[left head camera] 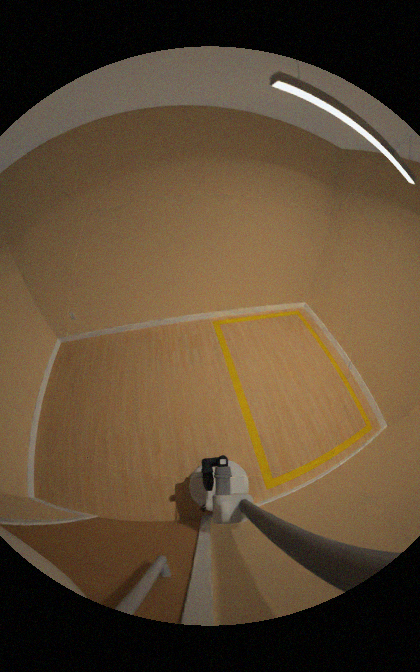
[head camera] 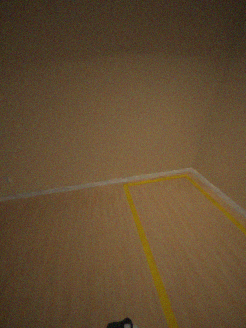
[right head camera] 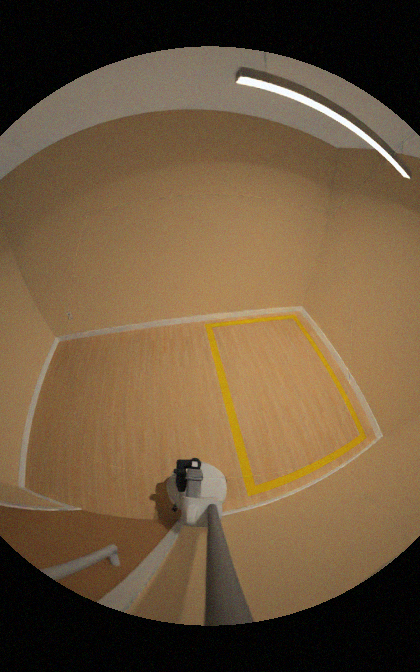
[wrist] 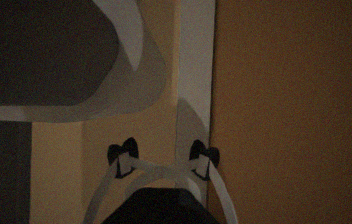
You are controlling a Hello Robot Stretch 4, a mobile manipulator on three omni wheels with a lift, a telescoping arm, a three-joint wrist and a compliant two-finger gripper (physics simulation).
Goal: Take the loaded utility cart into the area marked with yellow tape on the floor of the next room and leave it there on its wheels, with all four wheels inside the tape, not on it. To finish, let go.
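Frame: origin at the robot's base, x ahead, y left, z up, level; metres.
Where they show: gripper, fingertip midpoint: (wrist: 164,151).
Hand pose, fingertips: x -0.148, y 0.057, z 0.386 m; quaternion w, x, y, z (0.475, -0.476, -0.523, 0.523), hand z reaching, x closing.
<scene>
After its pixels a point has its place.
The yellow tape (head camera: 145,245) {x 0.776, y -0.225, z -0.027 m} (left head camera: 243,400) (right head camera: 229,406) marks a four-sided area on the wood floor, to the right of centre in the head views, close to the far wall and the right wall. No cart wheels show inside it. The utility cart does not show in any current view. My gripper (wrist: 164,151) {x -0.148, y 0.058, z 0.386 m} is open in the wrist view, its two dark fingertips well apart with nothing between them. Behind the fingers are a pale upright strip and an orange-brown surface. The gripper's fingers are hard to make out in the head views.
A brown door-like panel (left head camera: 75,545) (wrist: 285,100) {x -0.325, y 0.270, z 0.457 m} with a grey bar handle (left head camera: 142,585) (right head camera: 82,562) is at the lower left. A pale upright strip (left head camera: 200,585) (wrist: 196,50) {x -0.273, y 0.094, z 0.535 m} stands beside it. White baseboard (left head camera: 150,325) (right head camera: 140,325) runs along the walls.
</scene>
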